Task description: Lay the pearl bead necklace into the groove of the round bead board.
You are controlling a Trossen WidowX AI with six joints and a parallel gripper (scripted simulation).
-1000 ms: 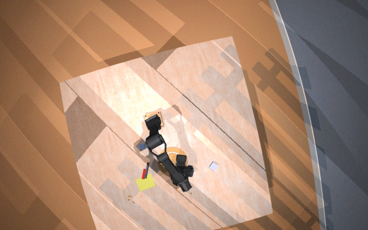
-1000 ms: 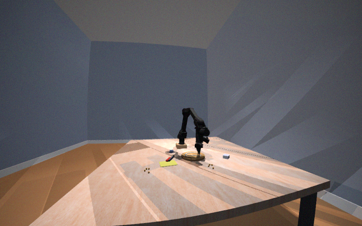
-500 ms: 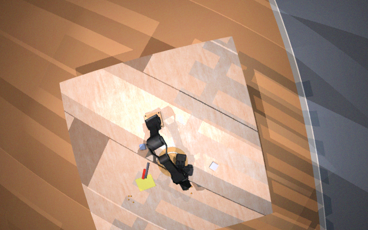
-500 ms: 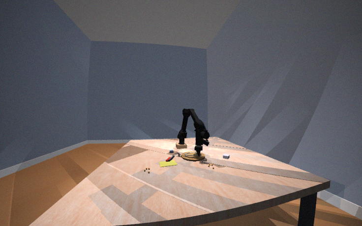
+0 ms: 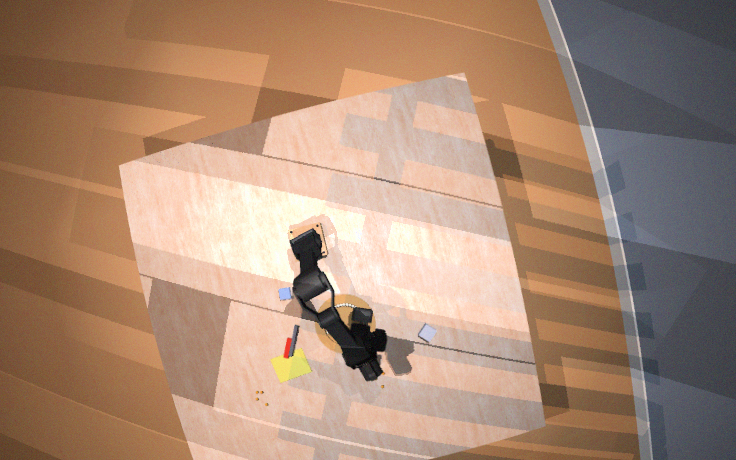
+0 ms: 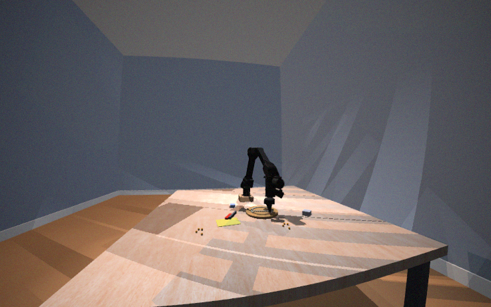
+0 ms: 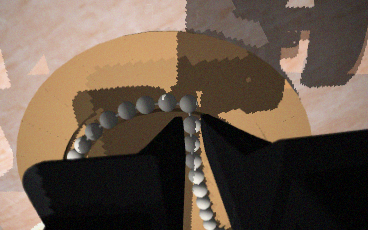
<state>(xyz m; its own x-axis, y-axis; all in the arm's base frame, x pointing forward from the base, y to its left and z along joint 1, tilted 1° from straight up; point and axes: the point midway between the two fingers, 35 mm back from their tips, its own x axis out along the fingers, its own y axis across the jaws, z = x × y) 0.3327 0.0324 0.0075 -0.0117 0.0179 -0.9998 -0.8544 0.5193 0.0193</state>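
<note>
The round bead board is 40 mm to the right of my gripper tip, 40 mm behind it and 10 mm below it. From my gripper tip the other things lie so: grey block 200 mm to the left, 90 mm ahead; then yellow note 270 mm to the right, 20 mm below, 20 mm ahead; then red marker 230 mm to the right, 50 mm behind, 10 mm below.
</note>
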